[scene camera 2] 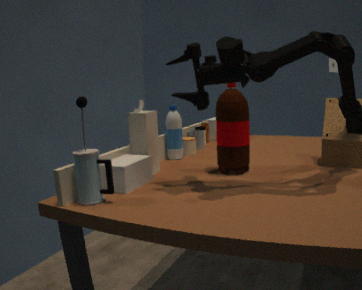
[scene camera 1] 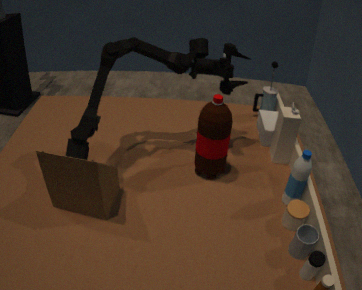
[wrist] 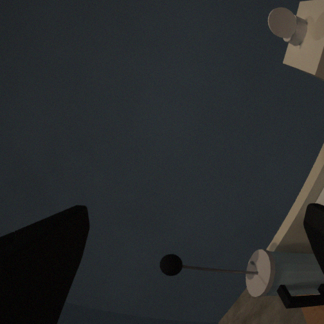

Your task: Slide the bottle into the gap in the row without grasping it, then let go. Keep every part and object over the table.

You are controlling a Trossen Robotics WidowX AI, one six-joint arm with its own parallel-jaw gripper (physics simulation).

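Places are measured from the arm's base along level axes (x left, y up, z ahead), in metres.
Where they show: gripper, fingertip midpoint: (scene camera 2: 169,79) (scene camera 1: 249,70); arm's base, origin of the base link: (scene camera 2: 355,126) (scene camera 1: 75,159).
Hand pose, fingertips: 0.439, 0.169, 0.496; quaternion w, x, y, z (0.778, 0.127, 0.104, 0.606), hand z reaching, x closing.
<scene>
Things, the pixels of their centre, and the offset from my fingertips, as dx, dy, dz.
- large dark brown bottle, body centre: (scene camera 1: 213,136) (scene camera 2: 232,127) -0.217, -0.163, -0.095
- white carton, body centre: (scene camera 2: 144,136) (scene camera 1: 285,131) -0.079, -0.186, +0.173
- small water bottle, body centre: (scene camera 1: 298,178) (scene camera 2: 174,132) -0.314, -0.205, +0.211
- French press, body centre: (scene camera 2: 90,150) (scene camera 1: 267,89) +0.222, -0.171, +0.107
- low white box, body centre: (scene camera 2: 126,172) (scene camera 1: 271,128) +0.063, -0.274, +0.136
- jar, body centre: (scene camera 1: 295,215) (scene camera 2: 186,146) -0.413, -0.279, +0.218
- grey cup, body centre: (scene camera 1: 303,242) (scene camera 2: 196,139) -0.529, -0.271, +0.238
- black-capped shaker, body centre: (scene camera 1: 312,266) -0.617, -0.268, +0.264
A large dark brown bottle (scene camera 1: 213,142) (scene camera 2: 233,132) with a red label and red cap stands upright on the table, apart from the row. The row includes a white carton (scene camera 1: 285,135) (scene camera 2: 144,135) (wrist: 307,45) and a small water bottle (scene camera 1: 298,177) (scene camera 2: 174,137) with a blue cap; a space shows between these two. My gripper (scene camera 1: 248,70) (scene camera 2: 170,79) (wrist: 201,218) is open and empty, its fingers apart. It is raised at about the height of the brown bottle's cap or above, with its fingertips pointing toward the row. The brown bottle does not show in the wrist view.
A French press (scene camera 1: 269,100) (scene camera 2: 87,177) (wrist: 295,272) and a low white box (scene camera 1: 268,127) (scene camera 2: 131,172) stand at one row end. A jar (scene camera 1: 296,217), a grey cup (scene camera 1: 303,243) and a black-capped shaker (scene camera 1: 312,266) continue it. A brown box (scene camera 1: 80,185) stands near the arm's base.
</scene>
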